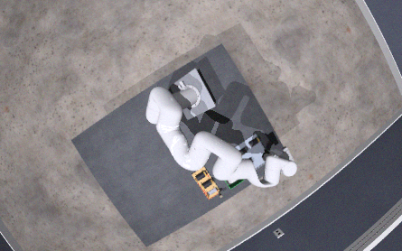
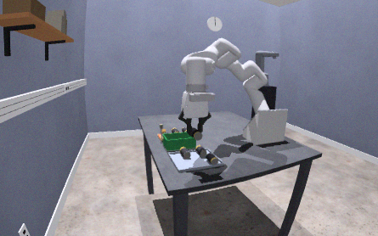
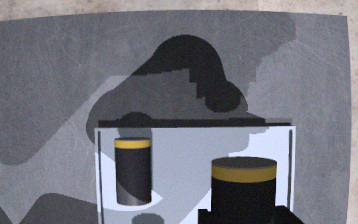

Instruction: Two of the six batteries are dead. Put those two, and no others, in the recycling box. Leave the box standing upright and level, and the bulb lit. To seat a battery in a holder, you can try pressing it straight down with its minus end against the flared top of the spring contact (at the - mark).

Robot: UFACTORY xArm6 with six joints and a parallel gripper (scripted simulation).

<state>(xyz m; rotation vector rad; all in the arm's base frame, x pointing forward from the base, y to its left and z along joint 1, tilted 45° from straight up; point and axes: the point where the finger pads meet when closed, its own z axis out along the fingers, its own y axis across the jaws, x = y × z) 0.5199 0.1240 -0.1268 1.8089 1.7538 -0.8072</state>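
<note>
Right now the grey tray is 20 mm behind my hand, 40 mm to the right of it and 150 mm below it. Also, from my hand: green recycling box: 220 mm to the right, 140 mm below.
</note>
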